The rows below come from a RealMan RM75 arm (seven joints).
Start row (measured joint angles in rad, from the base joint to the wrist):
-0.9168 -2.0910 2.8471 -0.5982 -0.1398 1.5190 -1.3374
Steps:
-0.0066 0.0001 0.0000 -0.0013 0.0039 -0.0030 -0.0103
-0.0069 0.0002 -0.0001 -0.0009 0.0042 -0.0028 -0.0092
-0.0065 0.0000 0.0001 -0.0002 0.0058 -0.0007 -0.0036
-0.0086 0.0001 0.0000 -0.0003 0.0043 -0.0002 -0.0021
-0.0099 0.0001 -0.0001 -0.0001 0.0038 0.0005 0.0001
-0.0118 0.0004 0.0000 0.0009 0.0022 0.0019 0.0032
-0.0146 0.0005 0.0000 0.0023 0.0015 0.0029 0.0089
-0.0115 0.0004 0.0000 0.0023 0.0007 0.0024 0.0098
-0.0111 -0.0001 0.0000 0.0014 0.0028 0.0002 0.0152
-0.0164 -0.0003 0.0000 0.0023 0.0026 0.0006 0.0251
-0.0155 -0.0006 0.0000 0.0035 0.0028 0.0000 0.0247
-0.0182 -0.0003 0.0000 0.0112 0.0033 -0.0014 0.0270
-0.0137 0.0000 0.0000 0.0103 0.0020 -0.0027 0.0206
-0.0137 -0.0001 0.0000 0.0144 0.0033 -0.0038 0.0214
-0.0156 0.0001 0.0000 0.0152 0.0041 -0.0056 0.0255
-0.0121 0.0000 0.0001 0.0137 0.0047 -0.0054 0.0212
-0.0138 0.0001 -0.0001 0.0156 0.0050 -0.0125 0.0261
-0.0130 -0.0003 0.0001 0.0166 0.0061 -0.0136 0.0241
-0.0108 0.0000 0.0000 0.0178 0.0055 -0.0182 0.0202
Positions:
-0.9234 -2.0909 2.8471 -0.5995 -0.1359 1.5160 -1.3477
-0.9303 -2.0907 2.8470 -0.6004 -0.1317 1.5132 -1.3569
-0.9368 -2.0907 2.8471 -0.6006 -0.1259 1.5125 -1.3605
-0.9454 -2.0906 2.8471 -0.6009 -0.1216 1.5123 -1.3626
-0.9553 -2.0905 2.8470 -0.6010 -0.1178 1.5128 -1.3625
-0.9671 -2.0901 2.8470 -0.6001 -0.1156 1.5147 -1.3593
-0.9817 -2.0896 2.8470 -0.5978 -0.1141 1.5176 -1.3504
-0.9932 -2.0892 2.8470 -0.5955 -0.1134 1.5200 -1.3406
-1.0043 -2.0893 2.8470 -0.5941 -0.1106 1.5202 -1.3254
-1.0207 -2.0896 2.8470 -0.5918 -0.1080 1.5208 -1.3003
-1.0362 -2.0902 2.8470 -0.5883 -0.1052 1.5208 -1.2756
-1.0544 -2.0905 2.8470 -0.5771 -0.1019 1.5194 -1.2486
-1.0681 -2.0905 2.8470 -0.5668 -0.0999 1.5167 -1.2280
-1.0818 -2.0906 2.8470 -0.5524 -0.0966 1.5129 -1.2066
-1.0974 -2.0905 2.8470 -0.5372 -0.0925 1.5073 -1.1811
-1.1095 -2.0905 2.8471 -0.5235 -0.0878 1.5019 -1.1599
-1.1233 -2.0904 2.8470 -0.5079 -0.0828 1.4894 -1.1338
-1.1363 -2.0907 2.8471 -0.4913 -0.0767 1.4758 -1.1097
-1.1471 -2.0907 2.8471 -0.4735 -0.0712 1.4576 -1.0895

